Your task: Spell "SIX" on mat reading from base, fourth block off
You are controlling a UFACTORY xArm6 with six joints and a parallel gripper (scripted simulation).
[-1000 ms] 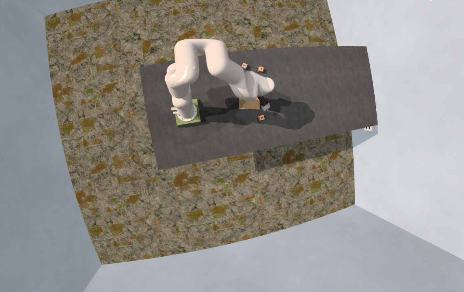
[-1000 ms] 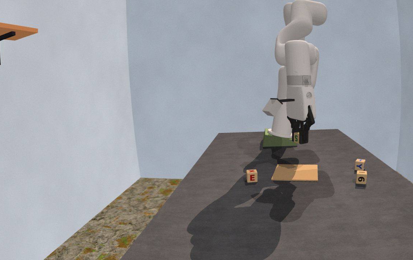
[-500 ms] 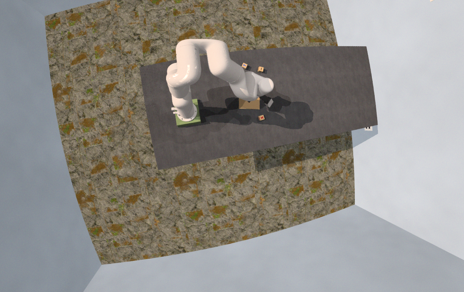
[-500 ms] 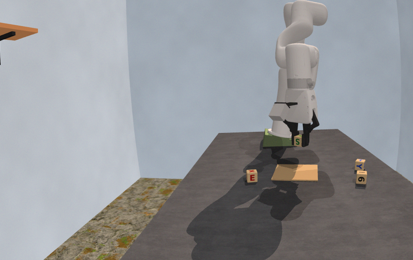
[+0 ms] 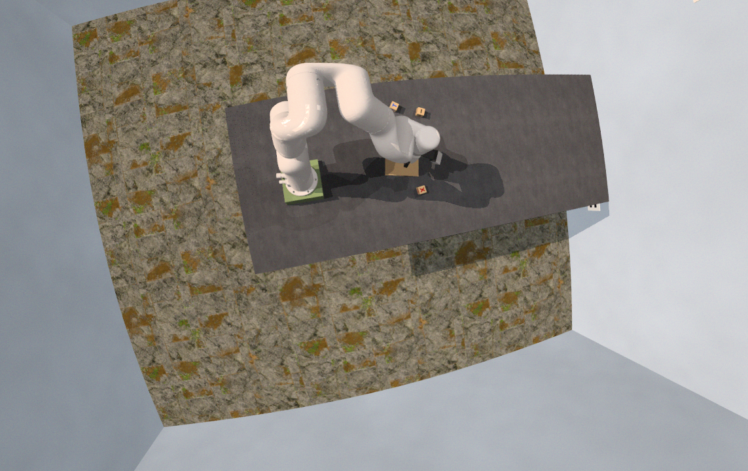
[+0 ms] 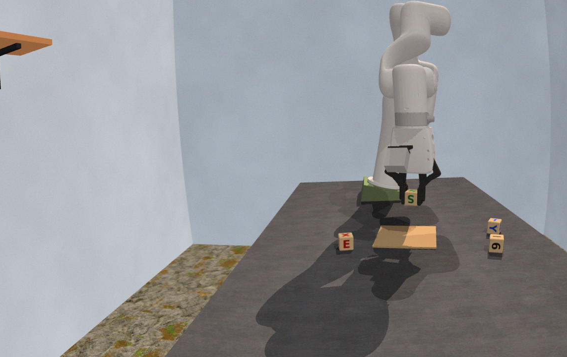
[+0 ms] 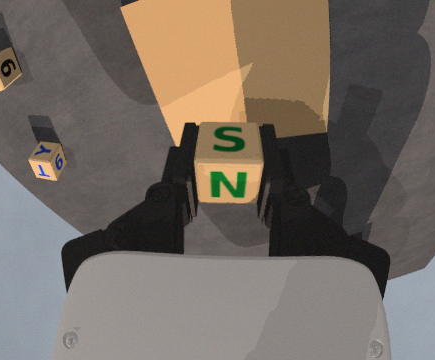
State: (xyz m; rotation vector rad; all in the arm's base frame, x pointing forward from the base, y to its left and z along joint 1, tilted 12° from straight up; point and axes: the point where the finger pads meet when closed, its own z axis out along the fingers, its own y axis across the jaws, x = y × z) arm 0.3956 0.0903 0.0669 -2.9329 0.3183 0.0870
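Now: the tan mat 10 mm ahead of my hand, 10 mm to the right of it and 90 mm below it. Round my hand: X block: 90 mm ahead, 140 mm to the right, 80 mm below; S block: 10 mm below; blue-lettered block: 20 mm behind, 200 mm to the left, 80 mm below.
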